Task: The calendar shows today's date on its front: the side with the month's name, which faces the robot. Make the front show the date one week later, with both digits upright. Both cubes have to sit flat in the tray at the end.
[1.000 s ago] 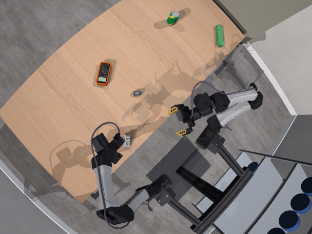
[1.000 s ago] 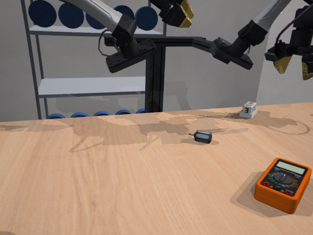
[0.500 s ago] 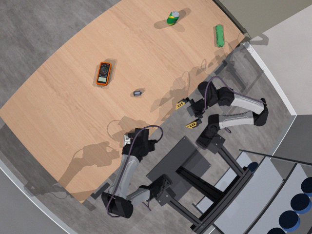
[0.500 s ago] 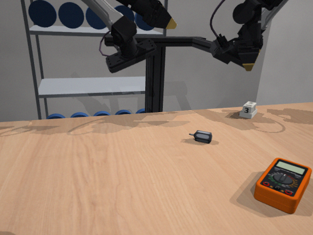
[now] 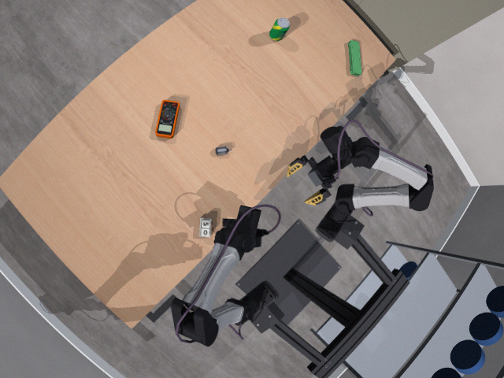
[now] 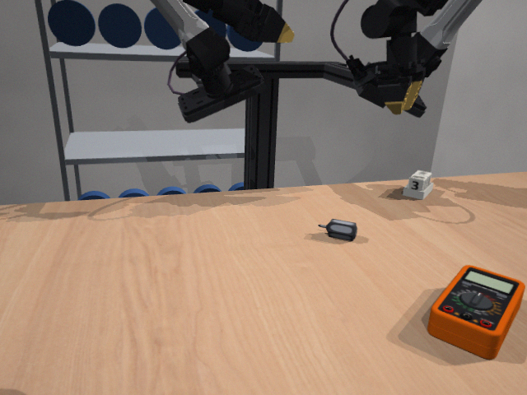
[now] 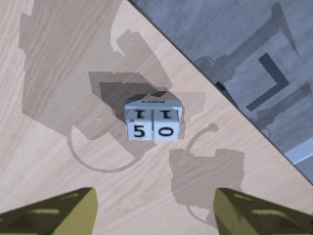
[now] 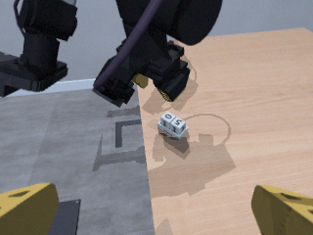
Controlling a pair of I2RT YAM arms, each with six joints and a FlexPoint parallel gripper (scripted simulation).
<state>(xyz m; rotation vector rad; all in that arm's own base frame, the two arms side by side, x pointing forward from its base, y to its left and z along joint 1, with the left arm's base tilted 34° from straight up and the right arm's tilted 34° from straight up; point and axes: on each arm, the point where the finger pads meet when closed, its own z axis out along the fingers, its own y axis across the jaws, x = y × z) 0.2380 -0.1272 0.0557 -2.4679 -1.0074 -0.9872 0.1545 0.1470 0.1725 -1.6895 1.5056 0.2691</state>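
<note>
My left gripper is now 5 cm short of the white tray, 4 cm to the right of it and 16 cm above it. From my left hand the other things lie so: green case (14 cm ahead, 101 cm to the right, 16 cm below).
</note>
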